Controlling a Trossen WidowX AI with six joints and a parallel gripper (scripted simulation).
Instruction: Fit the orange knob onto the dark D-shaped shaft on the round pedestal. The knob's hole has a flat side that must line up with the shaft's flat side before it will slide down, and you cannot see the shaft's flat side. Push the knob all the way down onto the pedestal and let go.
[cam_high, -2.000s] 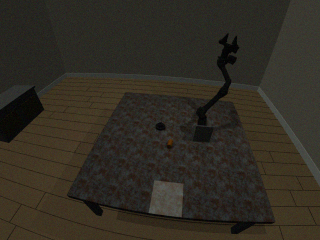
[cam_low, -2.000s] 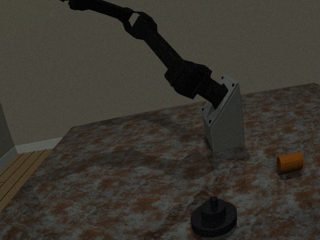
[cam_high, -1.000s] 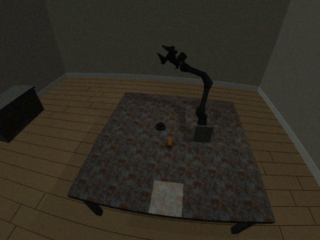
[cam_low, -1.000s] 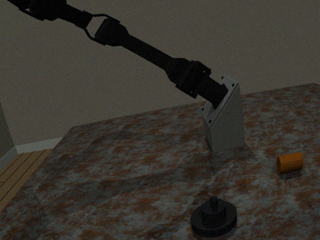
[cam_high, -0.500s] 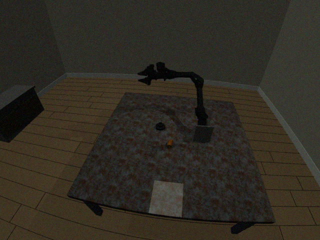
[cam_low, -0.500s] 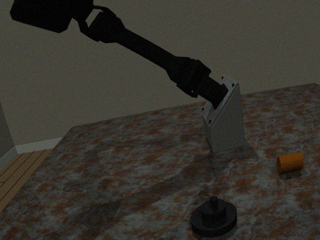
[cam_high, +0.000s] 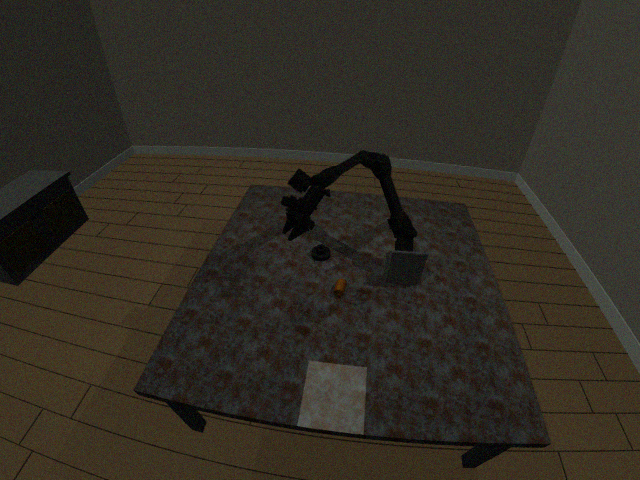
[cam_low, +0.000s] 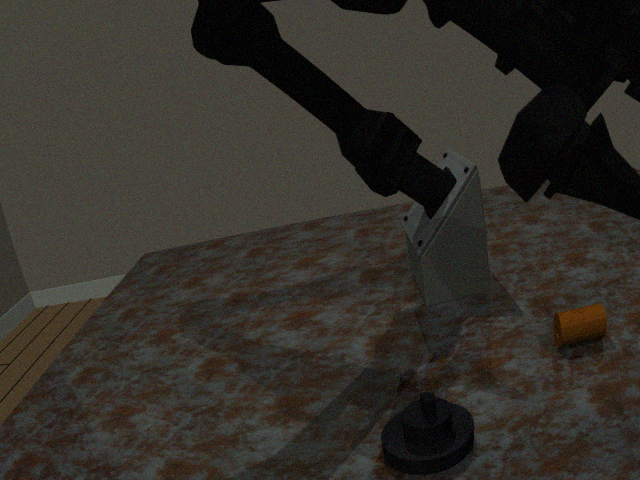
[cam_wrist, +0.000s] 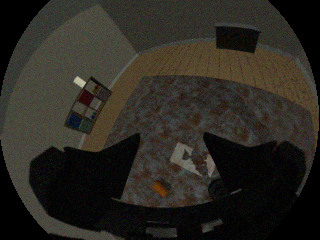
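Now: gripper tip 210 mm past the orange knob, 10 mm to the right of it and 220 mm above it. The rest, counted from my gripper tip: dark round pedestal: 100 mm behind, 180 mm to the right, 210 mm below.
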